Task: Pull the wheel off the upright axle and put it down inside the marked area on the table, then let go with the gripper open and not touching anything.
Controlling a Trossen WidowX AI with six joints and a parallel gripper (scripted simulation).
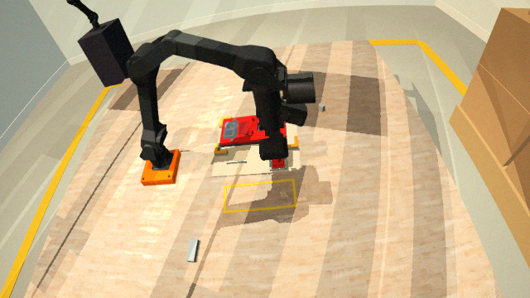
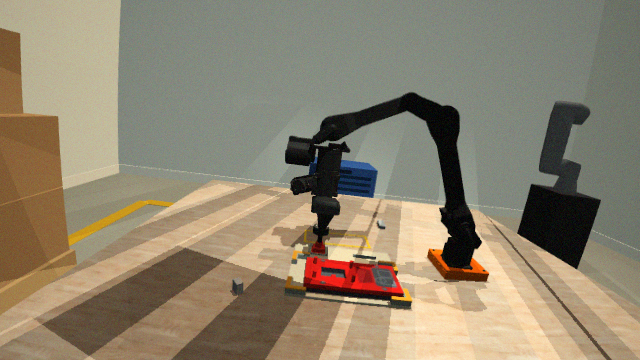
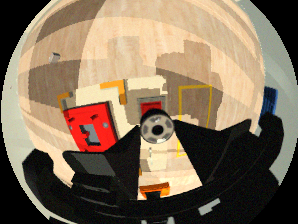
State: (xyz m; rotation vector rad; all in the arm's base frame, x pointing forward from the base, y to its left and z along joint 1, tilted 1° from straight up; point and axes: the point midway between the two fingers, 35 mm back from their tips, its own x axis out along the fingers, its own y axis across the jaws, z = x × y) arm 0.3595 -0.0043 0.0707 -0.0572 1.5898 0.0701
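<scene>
Now: gripper tip 30 mm above the upright axle. The rest, counted from my gripper tip: dark wheel (right at my gripper tip).
</scene>
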